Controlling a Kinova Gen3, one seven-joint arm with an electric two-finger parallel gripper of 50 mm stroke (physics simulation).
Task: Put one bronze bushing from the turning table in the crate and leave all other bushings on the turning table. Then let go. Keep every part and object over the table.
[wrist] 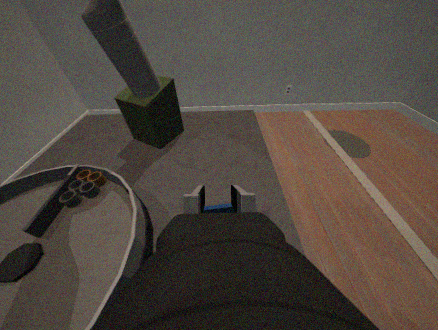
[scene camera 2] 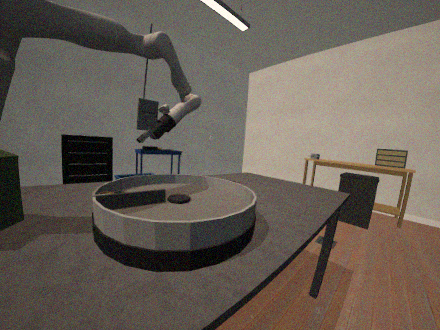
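Pixels of known places: gripper, fingertip midpoint: (wrist: 218, 194) (scene camera 2: 139, 141); arm's base at its link origin: (wrist: 147, 88).
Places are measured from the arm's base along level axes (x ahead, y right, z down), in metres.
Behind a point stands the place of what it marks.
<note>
The turning table (scene camera 2: 175, 235) {x 0.344, y 0.333, z 0.115 m} (wrist: 134, 220) {x 0.403, y -0.048, z 0.093 m} is a round grey tray with a raised rim. In the wrist view, two bronze bushings, one (wrist: 84, 174) {x 0.257, y 0.135, z 0.114 m} beside the other (wrist: 97, 178) {x 0.283, y 0.083, z 0.104 m}, lie at its far end by a dark divider, with several dark grey bushings (wrist: 87, 187) {x 0.299, y 0.106, z 0.116 m} next to them. My gripper (scene camera 2: 140, 139) {x 0.440, y -0.205, z -0.031 m} (wrist: 218, 194) {x 0.440, y -0.205, z -0.031 m} is open and empty, held above the table beyond the turning table. A small blue part of the crate (wrist: 218, 206) {x 0.362, y -0.206, z 0.131 m} shows between and below the fingers; the rest is hidden by the gripper, so its contents cannot be seen.
A dark divider (scene camera 2: 132, 198) {x 0.326, y 0.152, z 0.106 m} (wrist: 50, 207) {x 0.358, y 0.145, z 0.103 m} and a dark hub (scene camera 2: 179, 199) {x 0.445, y 0.169, z 0.121 m} (wrist: 21, 262) {x 0.456, y 0.145, z 0.121 m} are inside the turning table. A green block (wrist: 155, 117) {x 0.069, y -0.022, z 0.065 m} under the arm's base stands at the table's far part. The table's right edge borders the wooden floor (wrist: 330, 225).
</note>
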